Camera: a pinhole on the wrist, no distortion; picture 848 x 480 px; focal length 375.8 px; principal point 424.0 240.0 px. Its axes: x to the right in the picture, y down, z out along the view. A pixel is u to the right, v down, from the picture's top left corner.
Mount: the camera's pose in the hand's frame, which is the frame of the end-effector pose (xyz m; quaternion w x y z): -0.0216 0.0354 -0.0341 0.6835 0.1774 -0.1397 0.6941
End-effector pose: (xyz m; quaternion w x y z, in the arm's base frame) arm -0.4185 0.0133 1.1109 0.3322 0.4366 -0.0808 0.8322
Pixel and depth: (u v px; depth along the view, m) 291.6 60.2 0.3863
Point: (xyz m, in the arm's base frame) -0.1713 0.1907 1.3640
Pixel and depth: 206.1 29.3 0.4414
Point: -0.1204 0.3248 1.3916
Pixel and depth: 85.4 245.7 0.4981
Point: 0.0931 0.3697 1.1511
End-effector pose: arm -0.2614 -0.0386 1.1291 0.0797 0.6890 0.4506 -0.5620
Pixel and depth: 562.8 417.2 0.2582
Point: -0.4252 -0.2615 1.1491
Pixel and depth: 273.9 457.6 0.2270
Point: -0.4577 -0.1107 1.2581
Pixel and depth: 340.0 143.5 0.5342
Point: -0.7529 -0.0246 0.9883
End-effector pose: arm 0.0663 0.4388 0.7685 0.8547 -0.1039 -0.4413 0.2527
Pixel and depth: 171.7 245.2 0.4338
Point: 0.0222 0.0730 1.0677
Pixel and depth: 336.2 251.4 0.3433
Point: -0.0697 0.2623 0.9755
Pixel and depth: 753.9 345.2 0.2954
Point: -0.3045 0.4936 0.8566
